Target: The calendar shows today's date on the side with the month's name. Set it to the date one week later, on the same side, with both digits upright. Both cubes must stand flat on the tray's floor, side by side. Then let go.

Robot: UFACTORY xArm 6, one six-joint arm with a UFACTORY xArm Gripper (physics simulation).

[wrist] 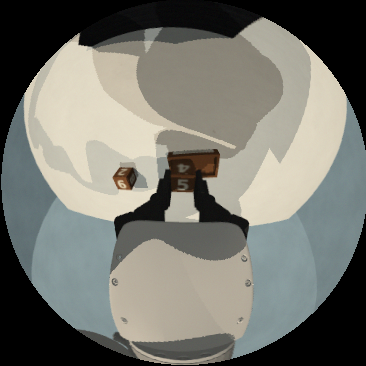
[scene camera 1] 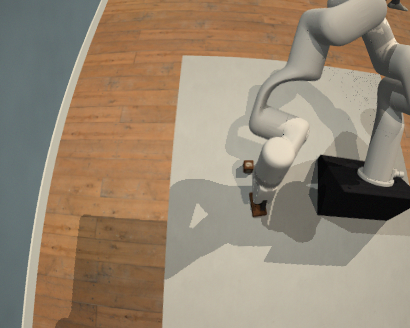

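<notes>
My gripper (wrist: 182, 177) is shut on a brown cube (wrist: 183, 185). In the wrist view the cube shows a 5, upright, on its near face and a 4, seemingly upside down, on the face above it. It overlaps the left part of the brown tray (wrist: 210, 175) (scene camera 1: 259, 214); whether it touches the tray's floor cannot be told. The tray's right part shows bare. A pale strip on the tray's far side is too small to read. The second cube (scene camera 1: 248, 166) (wrist: 124, 178) stands apart from the tray, with a 6 or 9 and a 2 showing in the wrist view. The arm hides the fingertips in the scene view.
The black base block (scene camera 1: 350, 195) (wrist: 170, 17) stands to the right of the tray in the scene view and at the top of the wrist view. The pale mat (scene camera 1: 215, 285) lies under the tray and loose cube, with wooden floor (scene camera 1: 110, 140) to its left.
</notes>
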